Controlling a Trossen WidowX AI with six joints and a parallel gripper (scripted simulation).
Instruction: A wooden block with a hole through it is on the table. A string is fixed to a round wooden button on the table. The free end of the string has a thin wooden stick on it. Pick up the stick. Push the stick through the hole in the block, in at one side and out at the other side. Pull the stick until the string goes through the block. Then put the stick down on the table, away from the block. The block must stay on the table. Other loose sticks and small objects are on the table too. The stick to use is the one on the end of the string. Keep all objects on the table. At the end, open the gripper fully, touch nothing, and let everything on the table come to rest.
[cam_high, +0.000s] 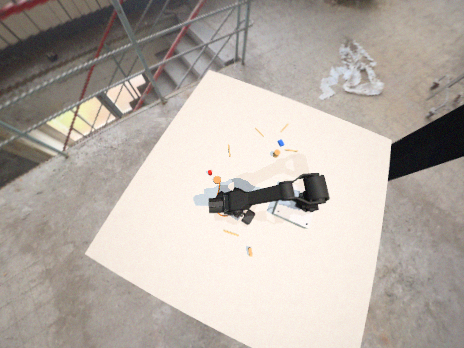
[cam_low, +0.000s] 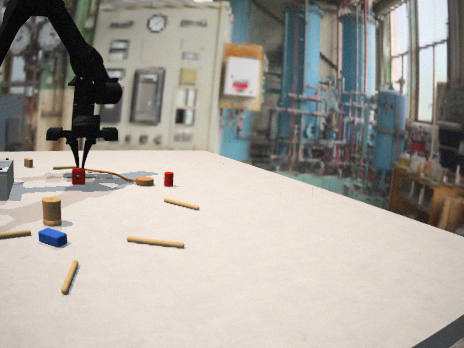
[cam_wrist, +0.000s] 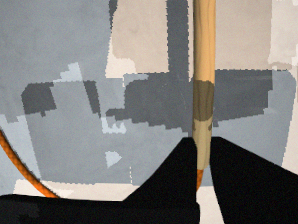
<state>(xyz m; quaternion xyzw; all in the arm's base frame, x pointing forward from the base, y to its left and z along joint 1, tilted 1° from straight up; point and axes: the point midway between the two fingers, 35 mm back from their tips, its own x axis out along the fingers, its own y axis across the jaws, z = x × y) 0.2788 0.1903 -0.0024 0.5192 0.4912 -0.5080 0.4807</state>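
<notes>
Now: gripper tip 90 mm to the left of the red block. Also, from my gripper tip: round wooden button 150 mm ahead, 90 mm to the right, 10 mm below; wooden block 160 mm behind, 130 mm to the left; stick 10 mm to the right.
</notes>
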